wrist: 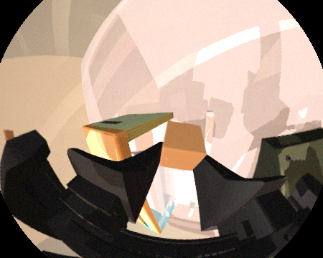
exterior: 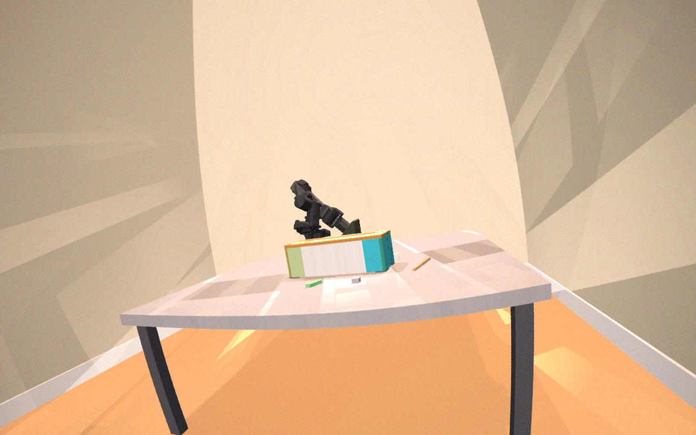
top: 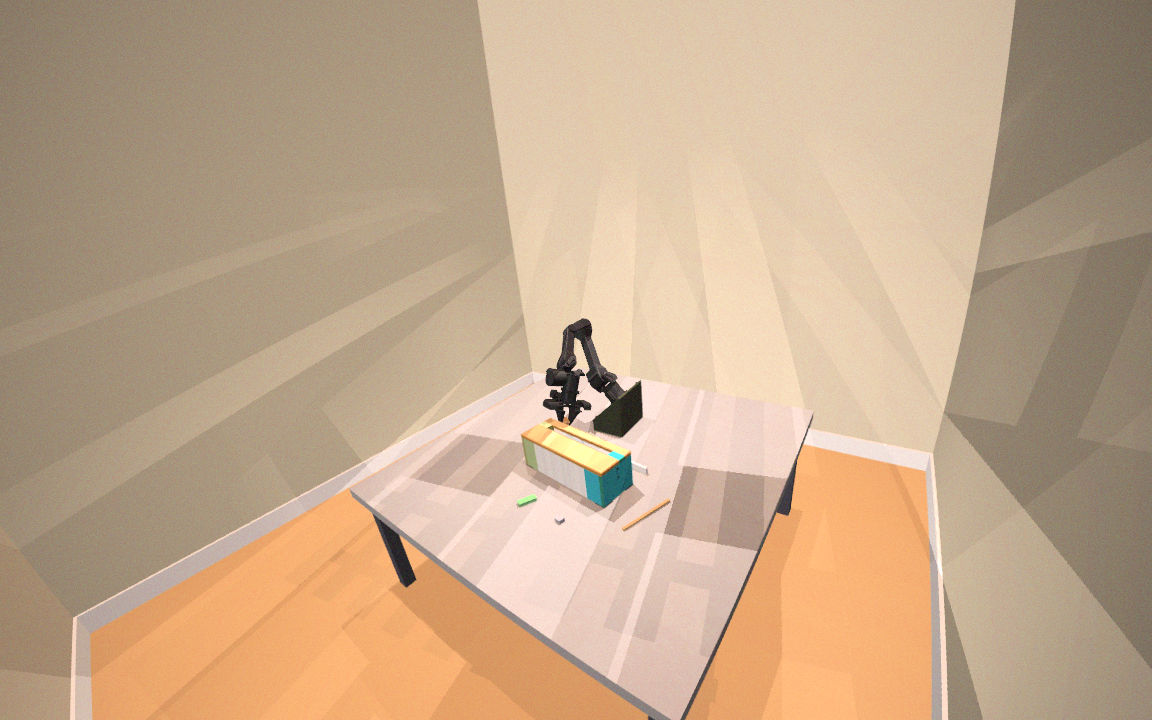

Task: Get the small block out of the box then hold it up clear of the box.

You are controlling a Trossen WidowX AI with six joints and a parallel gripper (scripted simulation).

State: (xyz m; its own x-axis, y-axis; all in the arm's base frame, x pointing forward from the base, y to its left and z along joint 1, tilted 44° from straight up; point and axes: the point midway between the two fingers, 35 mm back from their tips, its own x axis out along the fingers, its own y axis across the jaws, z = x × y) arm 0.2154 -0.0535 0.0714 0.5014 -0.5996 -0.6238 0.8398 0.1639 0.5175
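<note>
Now: gripper tip 10 mm past the small orange block, 10 mm to the left of it and 10 mm below it. The rest, counted from my gripper tip: small grey cube: 300 mm ahead, 280 mm to the left, 80 mm below; orange stick: 130 mm ahead, 470 mm to the left, 80 mm below; box: 70 mm ahead, 160 mm to the left, 20 mm below.
</note>
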